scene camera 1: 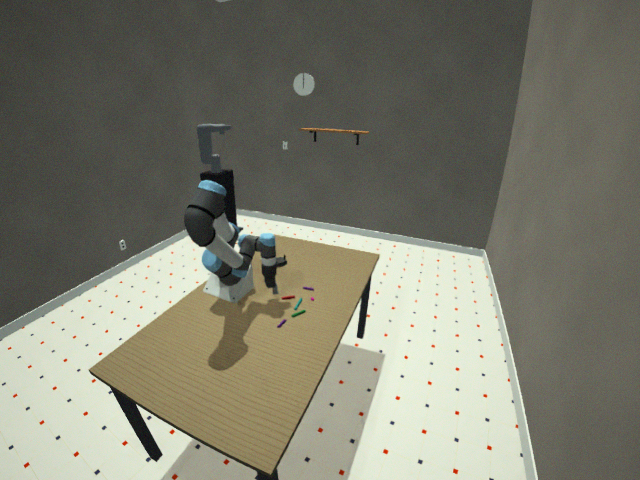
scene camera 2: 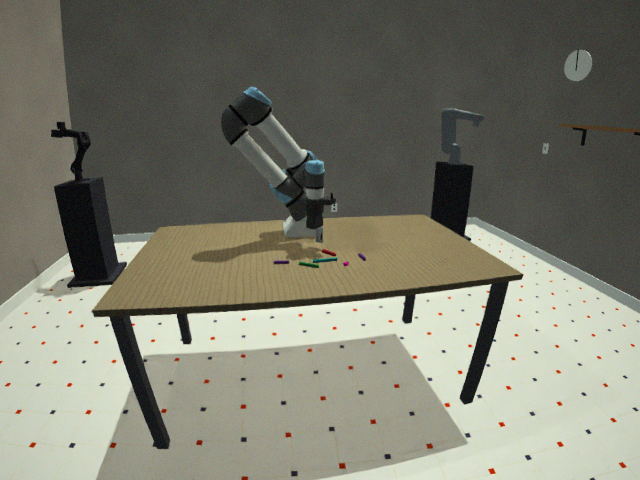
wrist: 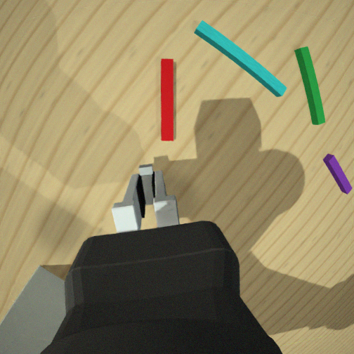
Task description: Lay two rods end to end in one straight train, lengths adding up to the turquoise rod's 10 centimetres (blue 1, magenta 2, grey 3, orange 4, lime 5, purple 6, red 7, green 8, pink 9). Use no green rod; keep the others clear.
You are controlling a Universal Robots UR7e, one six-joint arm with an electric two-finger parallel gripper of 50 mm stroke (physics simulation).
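Where they show: gripper, fingertip midpoint: point(scene camera 1: 275, 293) point(scene camera 2: 319, 241); arm's base at its link origin: point(scene camera 1: 231, 272).
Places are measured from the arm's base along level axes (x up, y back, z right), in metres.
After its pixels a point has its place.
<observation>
My gripper point(scene camera 1: 275, 290) {x -0.070, y -0.268, z -0.001 m} point(scene camera 2: 319, 237) {x -0.070, y -0.268, z -0.001 m} point(wrist: 148, 185) is shut on a short grey rod point(wrist: 146, 170), whose pale end shows between the fingertips in the wrist view. It holds the rod above the table; the scene views are too small to show the rod clearly. The red rod point(scene camera 1: 288, 297) {x -0.095, y -0.335, z -0.023 m} point(scene camera 2: 328, 252) {x -0.096, y -0.335, z -0.023 m} point(wrist: 167, 100) lies flat, apart from the gripper, just beyond the fingertips in the wrist view. The turquoise rod point(scene camera 1: 298, 303) {x -0.095, y -0.406, z 0.009 m} point(scene camera 2: 325, 260) {x -0.098, y -0.410, z 0.010 m} point(wrist: 240, 59) lies slanted to the right of the red rod in the wrist view.
On the table point(scene camera 1: 232, 408) {x -0.104, y -0.413, z 0.684 m} point(scene camera 2: 206, 294) {x -0.103, y -0.591, z 0.467 m} lie a green rod point(scene camera 1: 298, 313) {x -0.096, y -0.436, z 0.087 m} point(scene camera 2: 308, 264) {x -0.095, y -0.439, z 0.086 m} point(wrist: 310, 86), a purple rod point(scene camera 1: 281, 323) {x -0.095, y -0.389, z 0.189 m} point(scene camera 2: 281, 262) {x -0.097, y -0.393, z 0.184 m} point(wrist: 337, 174), a second purple rod point(scene camera 1: 308, 288) {x -0.096, y -0.406, z -0.145 m} point(scene camera 2: 361, 256) {x -0.097, y -0.405, z -0.145 m} and a magenta rod point(scene camera 1: 312, 299) {x -0.098, y -0.462, z -0.055 m} point(scene camera 2: 346, 264) {x -0.098, y -0.467, z -0.059 m}. The last two do not show in the wrist view.
</observation>
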